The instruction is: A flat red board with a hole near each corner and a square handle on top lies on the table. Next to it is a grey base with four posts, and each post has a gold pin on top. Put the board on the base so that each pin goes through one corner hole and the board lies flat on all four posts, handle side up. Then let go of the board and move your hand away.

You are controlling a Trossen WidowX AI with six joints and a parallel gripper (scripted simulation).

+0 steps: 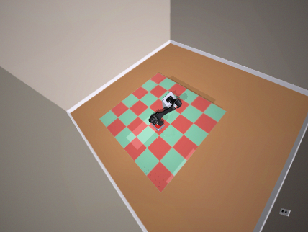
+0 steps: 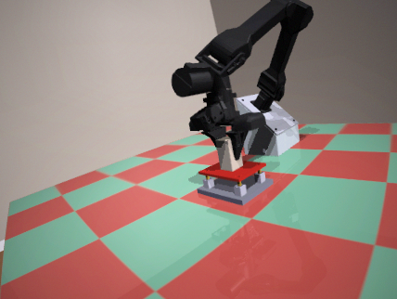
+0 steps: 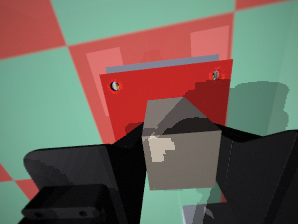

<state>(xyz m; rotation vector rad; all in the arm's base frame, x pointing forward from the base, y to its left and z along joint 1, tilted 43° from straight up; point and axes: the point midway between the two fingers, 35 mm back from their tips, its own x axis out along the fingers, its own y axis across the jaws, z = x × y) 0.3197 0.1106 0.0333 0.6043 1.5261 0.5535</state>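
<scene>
Right now my gripper tip is right at the flat red board. Round my gripper tip: grey base 70 mm below.
</scene>
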